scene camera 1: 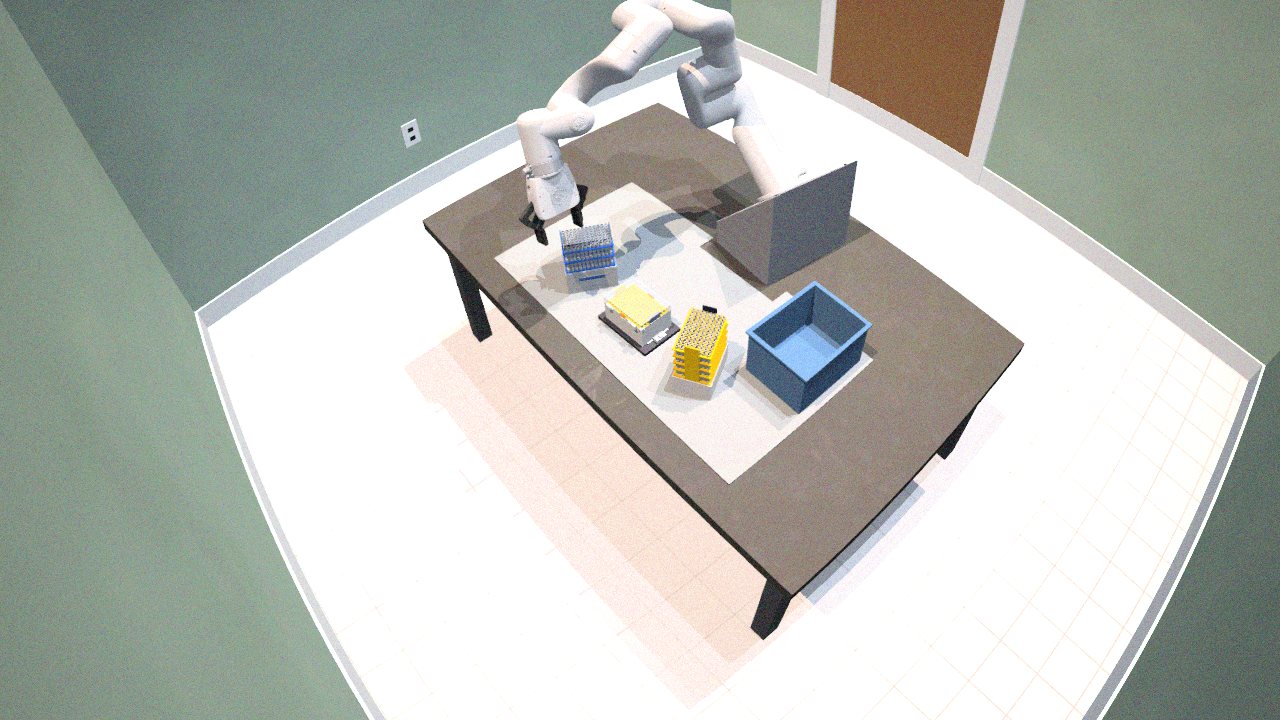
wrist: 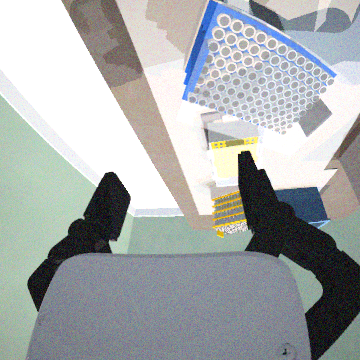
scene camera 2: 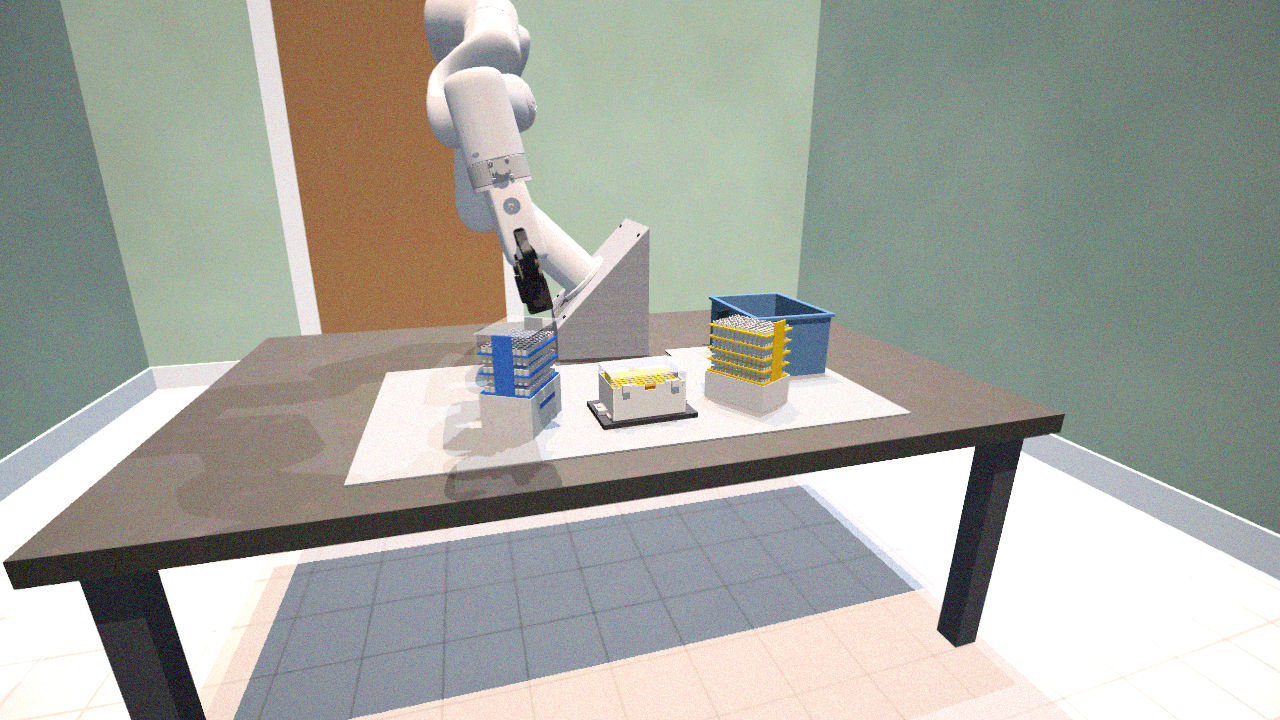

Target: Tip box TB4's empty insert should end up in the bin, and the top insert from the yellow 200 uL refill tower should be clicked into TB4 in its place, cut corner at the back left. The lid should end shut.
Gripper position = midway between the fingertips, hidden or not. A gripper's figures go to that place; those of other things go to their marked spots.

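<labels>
The gripper (scene camera 1: 561, 234) is 153 cm from the lens, and a tip box lid (scene camera 1: 636, 302) is likewise 153 cm from the lens. A pale mat (scene camera 1: 744, 420) sits 144 cm from the lens, while a blue bin (scene camera 1: 798, 351) is 155 cm from the lens.
</labels>
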